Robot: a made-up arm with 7 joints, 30 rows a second.
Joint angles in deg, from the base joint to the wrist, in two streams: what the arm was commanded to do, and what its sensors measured. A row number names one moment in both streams.
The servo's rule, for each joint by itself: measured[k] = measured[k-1] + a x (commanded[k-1-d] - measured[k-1]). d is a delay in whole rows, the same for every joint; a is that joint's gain. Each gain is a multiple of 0.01, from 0.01 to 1. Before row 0 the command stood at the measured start. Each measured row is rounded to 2 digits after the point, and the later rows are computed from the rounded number. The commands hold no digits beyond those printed.
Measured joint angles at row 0: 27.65, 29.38, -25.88, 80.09, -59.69, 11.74, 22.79
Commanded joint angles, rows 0 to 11: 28.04, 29.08, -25.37, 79.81, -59.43, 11.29, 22.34; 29.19, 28.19, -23.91, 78.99, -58.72, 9.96, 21.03; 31.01, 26.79, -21.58, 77.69, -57.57, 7.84, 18.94; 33.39, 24.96, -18.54, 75.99, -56.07, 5.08, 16.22; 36.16, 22.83, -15.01, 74.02, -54.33, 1.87, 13.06; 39.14, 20.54, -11.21, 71.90, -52.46, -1.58, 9.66; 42.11, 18.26, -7.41, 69.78, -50.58, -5.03, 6.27; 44.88, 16.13, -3.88, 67.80, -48.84, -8.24, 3.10; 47.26, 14.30, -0.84, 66.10, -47.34, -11.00, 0.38; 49.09, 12.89, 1.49, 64.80, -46.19, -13.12, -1.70; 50.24, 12.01, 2.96, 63.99, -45.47, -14.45, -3.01; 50.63, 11.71, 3.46, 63.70, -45.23, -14.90, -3.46
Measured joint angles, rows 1 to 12: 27.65, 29.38, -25.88, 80.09, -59.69, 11.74, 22.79; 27.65, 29.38, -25.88, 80.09, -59.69, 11.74, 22.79; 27.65, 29.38, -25.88, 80.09, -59.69, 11.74, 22.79; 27.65, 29.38, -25.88, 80.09, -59.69, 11.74, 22.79; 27.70, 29.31, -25.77, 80.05, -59.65, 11.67, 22.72; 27.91, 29.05, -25.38, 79.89, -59.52, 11.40, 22.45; 28.34, 28.53, -24.58, 79.56, -59.25, 10.83, 21.89; 29.05, 27.71, -23.31, 79.02, -58.80, 9.91, 20.98; 30.05, 26.59, -21.57, 78.27, -58.17, 8.62, 19.71; 31.32, 25.20, -19.39, 77.31, -57.37, 6.99, 18.10; 32.83, 23.60, -16.87, 76.18, -56.42, 5.07, 16.21; 34.52, 21.88, -14.14, 74.92, -55.36, 2.94, 14.11
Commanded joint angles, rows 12 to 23: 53.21, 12.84, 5.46, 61.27, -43.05, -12.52, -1.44; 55.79, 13.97, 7.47, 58.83, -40.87, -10.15, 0.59; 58.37, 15.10, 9.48, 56.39, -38.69, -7.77, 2.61; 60.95, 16.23, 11.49, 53.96, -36.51, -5.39, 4.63; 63.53, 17.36, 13.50, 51.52, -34.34, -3.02, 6.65; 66.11, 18.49, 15.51, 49.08, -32.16, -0.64, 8.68; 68.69, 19.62, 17.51, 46.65, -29.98, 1.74, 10.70; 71.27, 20.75, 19.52, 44.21, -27.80, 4.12, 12.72; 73.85, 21.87, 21.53, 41.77, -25.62, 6.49, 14.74; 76.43, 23.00, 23.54, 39.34, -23.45, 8.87, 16.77; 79.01, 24.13, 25.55, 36.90, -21.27, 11.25, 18.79; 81.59, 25.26, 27.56, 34.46, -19.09, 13.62, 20.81
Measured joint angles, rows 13 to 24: 36.30, 20.14, -11.35, 73.60, -54.24, 0.71, 11.91; 38.09, 18.47, -8.65, 72.28, -53.11, -1.50, 9.73; 39.79, 16.98, -6.21, 71.04, -52.04, -3.57, 7.69; 41.31, 15.77, -4.18, 69.94, -51.09, -5.38, 5.91; 42.98, 15.10, -2.16, 68.64, -49.96, -6.52, 4.73; 44.77, 14.84, -0.14, 67.17, -48.69, -7.10, 4.07; 46.67, 14.90, 1.88, 65.55, -47.29, -7.21, 3.84; 48.67, 15.21, 3.90, 63.81, -45.78, -6.92, 3.97; 50.75, 15.70, 5.92, 61.97, -44.18, -6.30, 4.40; 52.90, 16.34, 7.93, 60.04, -42.50, -5.39, 5.08; 55.11, 17.09, 9.94, 58.03, -40.75, -4.25, 5.98; 57.37, 17.93, 11.95, 55.96, -38.94, -2.91, 7.06
